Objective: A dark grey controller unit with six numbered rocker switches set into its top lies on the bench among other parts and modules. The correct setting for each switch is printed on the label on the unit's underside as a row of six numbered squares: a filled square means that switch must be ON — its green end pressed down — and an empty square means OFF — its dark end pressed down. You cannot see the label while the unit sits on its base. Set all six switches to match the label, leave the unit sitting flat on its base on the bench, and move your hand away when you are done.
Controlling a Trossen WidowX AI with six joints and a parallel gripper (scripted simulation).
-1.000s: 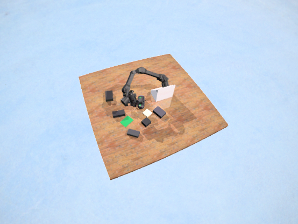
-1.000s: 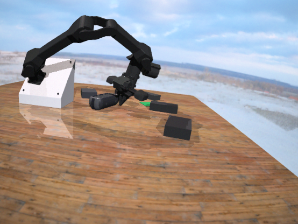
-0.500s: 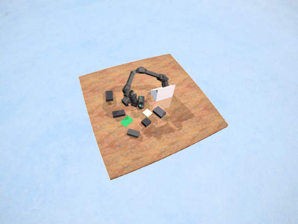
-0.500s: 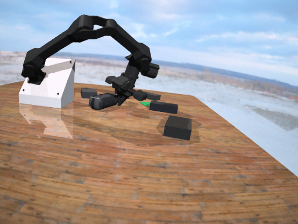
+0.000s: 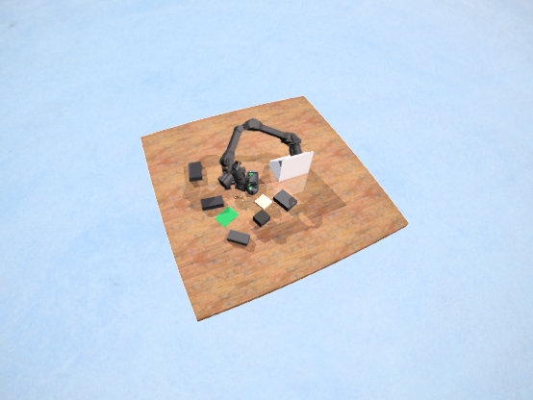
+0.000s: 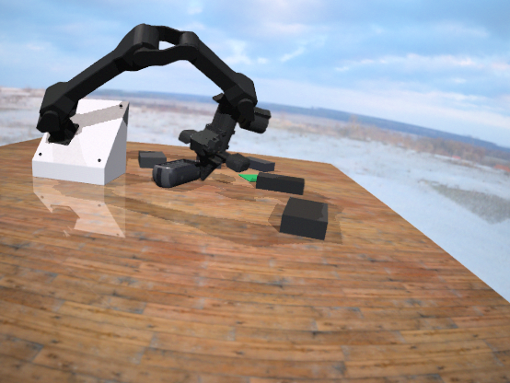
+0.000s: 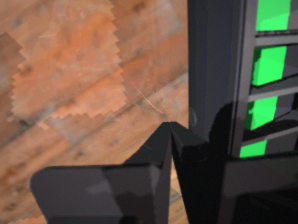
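My gripper tip is 80 mm past the white tile and 100 mm to the right of it. From my gripper tip the other things lie so: green tile (140 mm ahead, 130 mm to the left); then dark block (240 mm ahead, 220 mm to the right, 10 mm above).
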